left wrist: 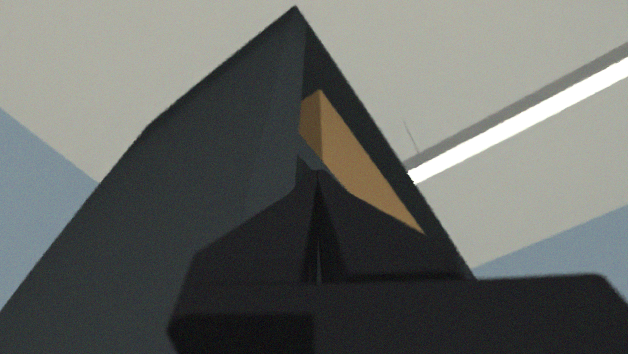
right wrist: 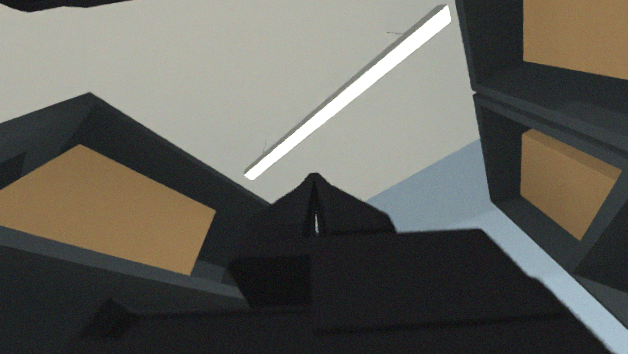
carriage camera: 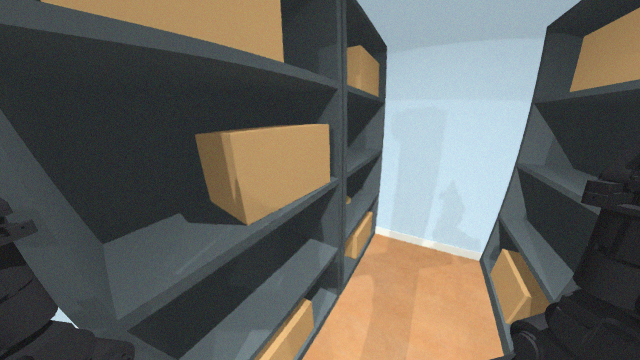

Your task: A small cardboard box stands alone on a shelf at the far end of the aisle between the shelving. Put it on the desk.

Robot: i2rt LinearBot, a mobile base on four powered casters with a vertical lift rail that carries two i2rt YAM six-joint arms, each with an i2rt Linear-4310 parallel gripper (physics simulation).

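Places are measured from the left arm's base along level axes (x left, y back, z up), in metres.
Pixels of known places: left gripper, fingertip midpoint: (left wrist: 317,184); right gripper, fingertip midpoint: (right wrist: 314,180).
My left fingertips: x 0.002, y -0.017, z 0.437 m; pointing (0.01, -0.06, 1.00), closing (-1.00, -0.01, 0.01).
Observation:
For each thing: its top centre in the pictures, then the offset to it from my left fingertips. Level surfaces: height alone.
- cardboard, middle of its top: (carriage camera: 344,197) dx -0.591, dy -1.365, dz -0.719 m
- large box, middle of its top: (carriage camera: 266,127) dx -0.151, dy -0.617, dz -0.041 m
- orange floor, its level: dz -1.302 m
A small tan piece of cardboard (carriage camera: 348,200), probably the small box, shows at the far left shelving in the carriage view; the upright post hides most of it. The desk does not show in these views. My left gripper (left wrist: 317,184) is shut and empty, pointing up past shelving toward the ceiling in the left wrist view. My right gripper (right wrist: 314,180) is shut and empty, also pointing up toward the ceiling in the right wrist view. Both are far from the small piece.
Left shelving (carriage camera: 341,150) stands close, with a large box (carriage camera: 280,167) at its shelf edge. Right shelving (carriage camera: 525,135) holds a lower box (carriage camera: 505,285). My right arm (carriage camera: 612,250) is close to it. The orange floor (carriage camera: 400,300) runs between them to a pale blue wall (carriage camera: 470,150).

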